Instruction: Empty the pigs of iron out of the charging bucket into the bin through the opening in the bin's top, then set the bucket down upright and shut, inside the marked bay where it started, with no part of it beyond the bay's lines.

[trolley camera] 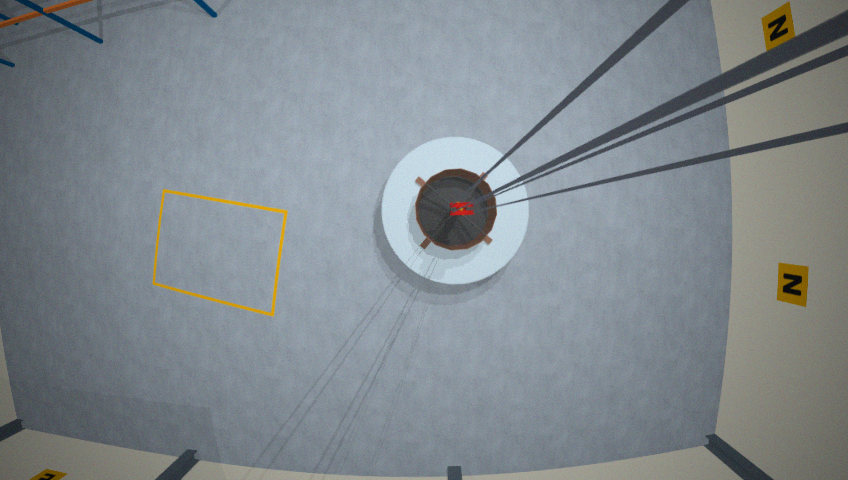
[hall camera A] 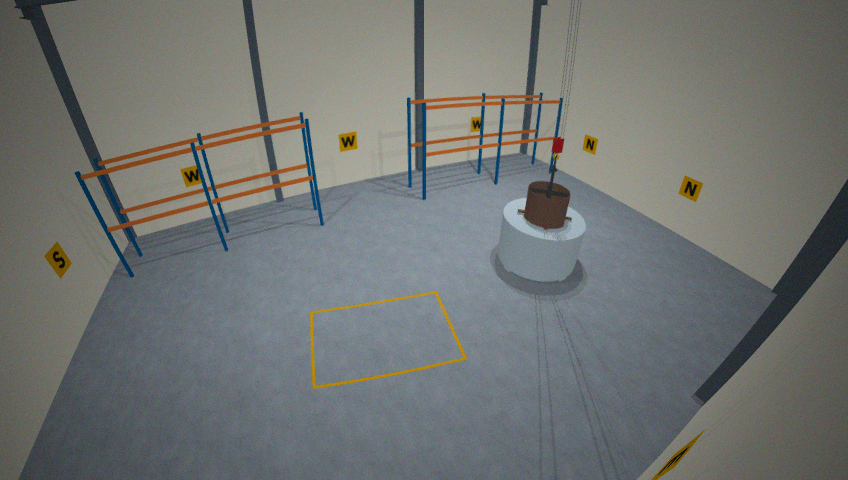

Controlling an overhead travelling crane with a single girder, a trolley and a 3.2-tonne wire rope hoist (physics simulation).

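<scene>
The brown charging bucket [hall camera A: 546, 209] [trolley camera: 437, 228] is upright on top of the round pale bin [hall camera A: 538, 255] [trolley camera: 402, 190], over its middle, with its side lugs above the bin's top. Its inside shows dark, sloping surfaces in the trolley view; no pigs of iron show in either view. The opening in the bin's top is hidden under the bucket. My hook [hall camera A: 555, 168] holds the bucket's central rod, below the red hook block [hall camera A: 557, 145] [trolley camera: 461, 208]. The yellow-lined bay [hall camera A: 312, 350] [trolley camera: 224, 201] lies on the floor apart from the bin, with no bucket in it.
Two blue and orange racks [hall camera A: 209, 201] [hall camera A: 499, 142] stand along the W wall. The N wall, with its yellow signs [hall camera A: 690, 188] [trolley camera: 792, 284], is beyond the bin. Wire ropes run up from the hook block.
</scene>
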